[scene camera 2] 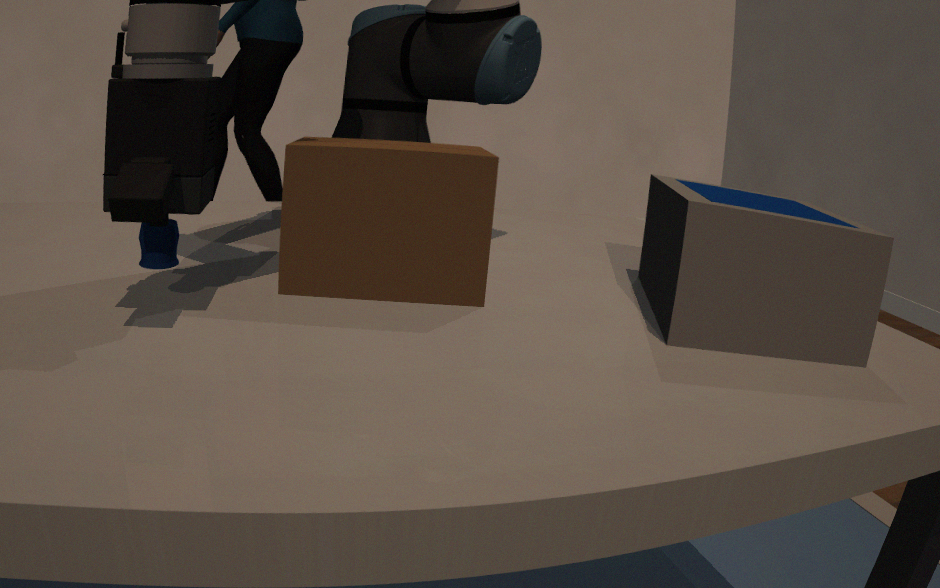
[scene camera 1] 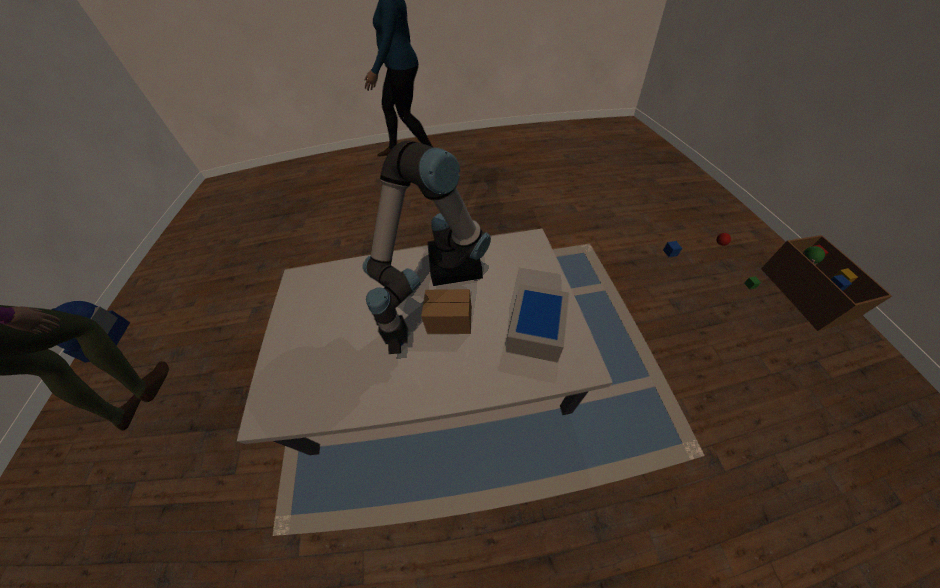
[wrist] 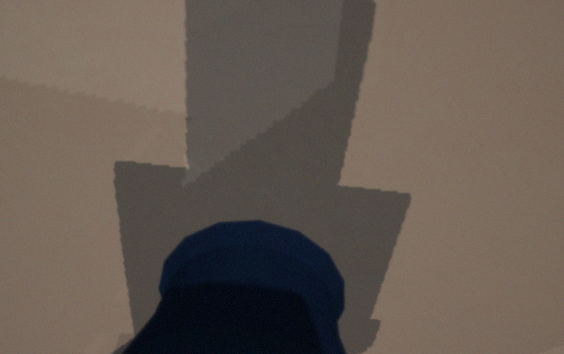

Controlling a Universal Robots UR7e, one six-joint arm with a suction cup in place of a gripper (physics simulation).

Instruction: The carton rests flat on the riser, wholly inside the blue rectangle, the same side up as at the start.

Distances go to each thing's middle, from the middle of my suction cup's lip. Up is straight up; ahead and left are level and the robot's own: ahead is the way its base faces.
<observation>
Right now my suction cup is 200 mm to the right of the brown carton (scene camera 2: 400,221), 90 mm past it and 20 mm below it. From my suction cup the other things lie so: grey riser (scene camera 2: 724,269) 550 mm to the left, 20 mm ahead, 10 mm above.
</observation>
